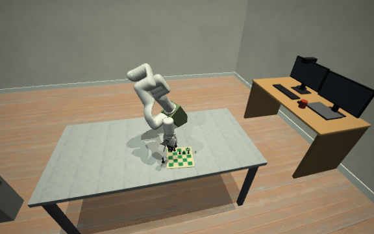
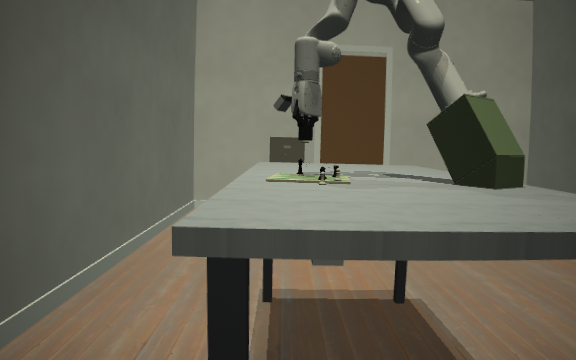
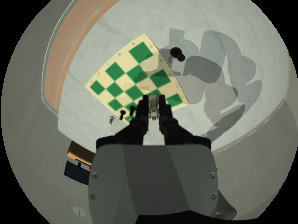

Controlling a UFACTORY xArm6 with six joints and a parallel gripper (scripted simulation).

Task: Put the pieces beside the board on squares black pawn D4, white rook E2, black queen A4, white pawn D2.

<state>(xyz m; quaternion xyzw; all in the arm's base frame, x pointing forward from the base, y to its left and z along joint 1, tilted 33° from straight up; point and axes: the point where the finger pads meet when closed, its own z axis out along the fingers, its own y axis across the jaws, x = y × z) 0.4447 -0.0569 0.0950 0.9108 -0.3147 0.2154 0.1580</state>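
My hand is 10 mm past the chessboard, 80 mm to the right of it and 130 mm above it. The rest, counted from my hand: black queen: 10 mm ahead, 70 mm to the right, 110 mm below; then white rook: 10 mm below.
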